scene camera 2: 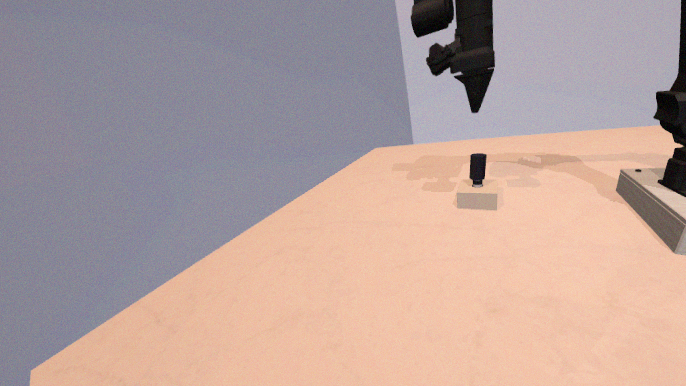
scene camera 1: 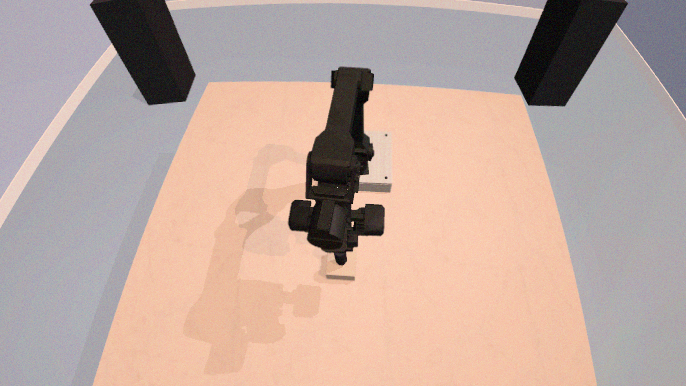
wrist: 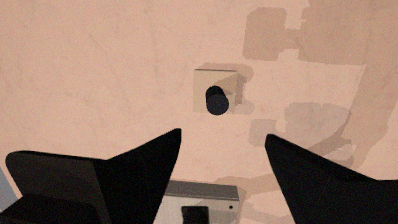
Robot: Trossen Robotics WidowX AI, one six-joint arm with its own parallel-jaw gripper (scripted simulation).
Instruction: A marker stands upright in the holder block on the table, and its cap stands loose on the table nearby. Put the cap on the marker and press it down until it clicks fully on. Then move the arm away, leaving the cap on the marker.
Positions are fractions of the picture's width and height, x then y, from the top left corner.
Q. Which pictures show my gripper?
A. Scene camera 2, scene camera 1 and the wrist view: all of them.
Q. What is my gripper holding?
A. Nothing.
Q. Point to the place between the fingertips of my gripper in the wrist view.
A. At 0.56, 0.61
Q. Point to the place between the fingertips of my gripper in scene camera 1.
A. At 0.49, 0.61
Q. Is my gripper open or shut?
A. Open.
